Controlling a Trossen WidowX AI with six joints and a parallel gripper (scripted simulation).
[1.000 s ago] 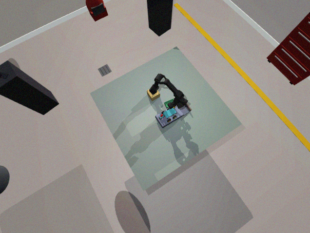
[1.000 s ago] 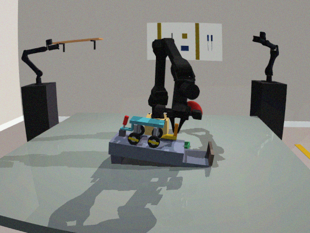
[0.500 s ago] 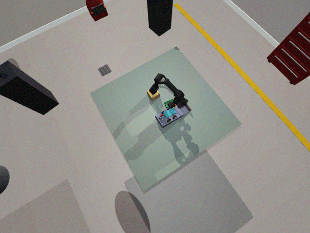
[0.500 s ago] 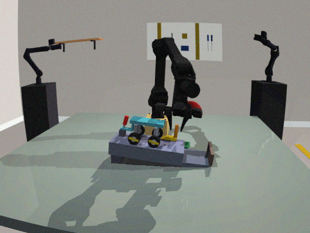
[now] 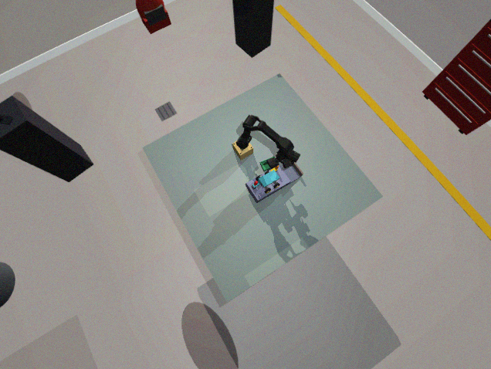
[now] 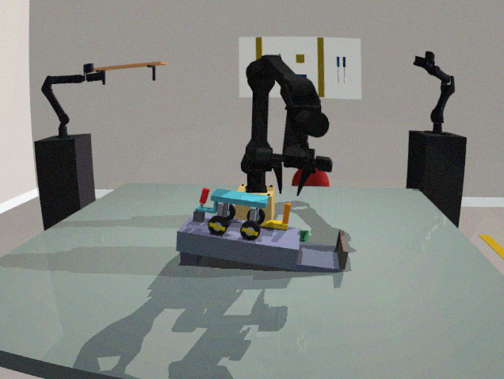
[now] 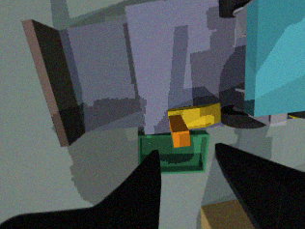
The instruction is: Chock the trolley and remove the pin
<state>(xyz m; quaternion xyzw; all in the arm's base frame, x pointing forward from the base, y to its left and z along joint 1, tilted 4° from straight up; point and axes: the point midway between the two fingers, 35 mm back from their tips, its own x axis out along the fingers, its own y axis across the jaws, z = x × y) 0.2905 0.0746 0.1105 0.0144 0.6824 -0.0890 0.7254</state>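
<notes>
Now: gripper tip 21 cm to the left of the red-headed stop pin and 2 cm above it. Also, from my gripper tip: purple ramp: 12 cm to the right, 10 cm below, 4 cm ahead; then trolley: 12 cm to the right, 4 cm below, 4 cm ahead; then yellow chock: 7 cm below, 3 cm to the right, 1 cm behind.
</notes>
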